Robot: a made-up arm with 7 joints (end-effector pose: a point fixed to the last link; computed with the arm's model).
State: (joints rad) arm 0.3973 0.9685 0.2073 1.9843 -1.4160 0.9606 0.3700
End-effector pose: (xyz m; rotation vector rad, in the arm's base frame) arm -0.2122 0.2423 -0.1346 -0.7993 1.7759 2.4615
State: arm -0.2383 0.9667 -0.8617 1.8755 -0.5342 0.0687 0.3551
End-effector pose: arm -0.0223 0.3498 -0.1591 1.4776 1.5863 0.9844
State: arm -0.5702 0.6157 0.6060 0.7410 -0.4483 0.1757 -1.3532
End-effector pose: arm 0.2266 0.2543 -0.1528 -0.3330 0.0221 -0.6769
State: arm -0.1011 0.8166 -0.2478 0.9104 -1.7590 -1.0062 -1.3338
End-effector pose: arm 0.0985 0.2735 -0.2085 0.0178 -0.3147 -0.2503
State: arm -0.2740 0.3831 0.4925 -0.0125 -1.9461 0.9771 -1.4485
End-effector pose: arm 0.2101 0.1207 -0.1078 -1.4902 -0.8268 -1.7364
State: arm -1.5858 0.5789 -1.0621 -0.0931 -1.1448 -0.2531 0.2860
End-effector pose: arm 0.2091 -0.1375 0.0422 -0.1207 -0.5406 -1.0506
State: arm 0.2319 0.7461 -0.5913 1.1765 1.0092 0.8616 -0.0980
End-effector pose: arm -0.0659 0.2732 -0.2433 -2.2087 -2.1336 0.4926
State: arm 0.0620 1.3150 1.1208 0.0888 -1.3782 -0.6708 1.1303
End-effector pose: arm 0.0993 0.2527 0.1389 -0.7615 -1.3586 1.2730
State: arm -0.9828 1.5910 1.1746 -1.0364 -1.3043 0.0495 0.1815
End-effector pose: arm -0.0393 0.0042 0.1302 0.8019 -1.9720 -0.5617
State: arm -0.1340 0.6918 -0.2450 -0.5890 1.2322 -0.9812 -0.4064
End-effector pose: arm 0.1371 -0.0099 -0.1033 1.8978 -1.0581 -1.3394
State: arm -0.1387 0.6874 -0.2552 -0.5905 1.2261 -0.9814 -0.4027
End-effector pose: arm 0.1363 -0.0118 -0.1028 1.8802 -1.0759 -1.3386
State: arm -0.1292 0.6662 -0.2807 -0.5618 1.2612 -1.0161 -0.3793
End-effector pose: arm 0.1337 -0.0138 -0.1119 1.8457 -1.0910 -1.3867
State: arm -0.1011 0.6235 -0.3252 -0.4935 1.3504 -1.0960 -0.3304
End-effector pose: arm 0.1268 -0.0163 -0.1332 1.7795 -1.1035 -1.5045
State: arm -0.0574 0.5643 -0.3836 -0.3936 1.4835 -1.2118 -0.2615
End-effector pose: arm 0.1122 -0.0190 -0.1632 1.6631 -1.1137 -1.6888
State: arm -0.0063 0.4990 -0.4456 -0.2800 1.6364 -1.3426 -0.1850
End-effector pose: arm 0.0897 -0.0213 -0.1937 1.4911 -1.1186 -1.9075
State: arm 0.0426 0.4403 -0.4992 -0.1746 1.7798 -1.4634 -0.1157
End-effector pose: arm 0.0641 -0.0223 -0.2176 1.2923 -1.1127 -2.1109
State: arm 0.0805 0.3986 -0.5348 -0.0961 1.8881 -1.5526 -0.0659
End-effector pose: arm 0.0431 -0.0219 -0.2320 1.1233 -1.0960 -2.2583
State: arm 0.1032 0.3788 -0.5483 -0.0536 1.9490 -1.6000 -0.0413
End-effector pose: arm 0.0314 -0.0203 -0.2388 1.0301 -1.0743 -2.3378
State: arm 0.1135 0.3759 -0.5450 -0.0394 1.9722 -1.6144 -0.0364
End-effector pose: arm 0.0278 -0.0179 -0.2414 1.0078 -1.0530 -2.3675
